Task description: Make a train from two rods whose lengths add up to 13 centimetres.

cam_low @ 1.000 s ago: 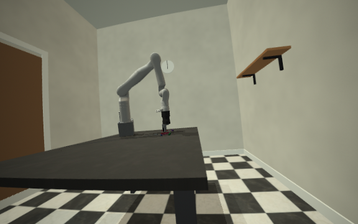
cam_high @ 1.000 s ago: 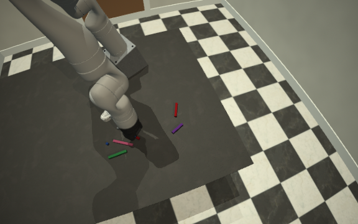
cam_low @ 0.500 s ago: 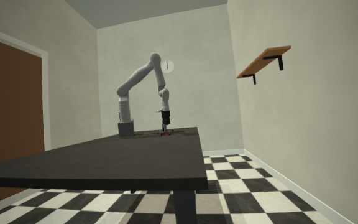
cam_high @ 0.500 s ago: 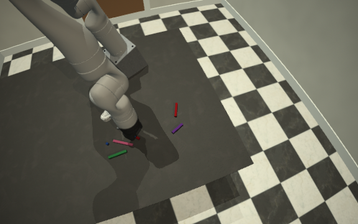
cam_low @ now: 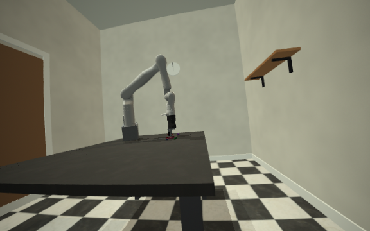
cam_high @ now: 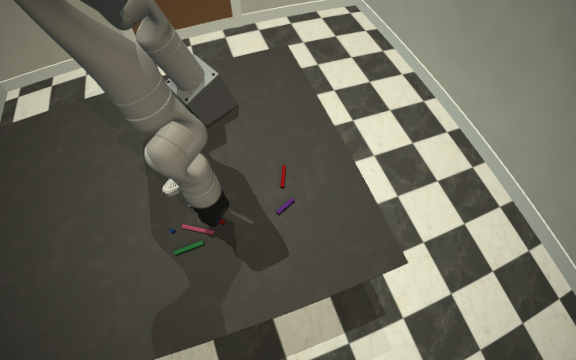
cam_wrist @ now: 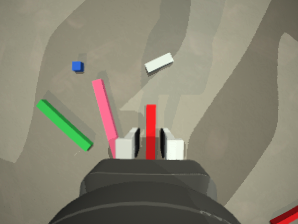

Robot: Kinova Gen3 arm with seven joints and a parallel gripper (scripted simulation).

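The pink rod is 5 cm to the right of my hand, 3 cm below it and 2 cm ahead of it. Round my hand: green rod 8 cm to the right, 6 cm ahead, 3 cm below; short grey rod 6 cm behind, 5 cm to the right, 3 cm below; small blue rod 12 cm to the right, 3 cm below.
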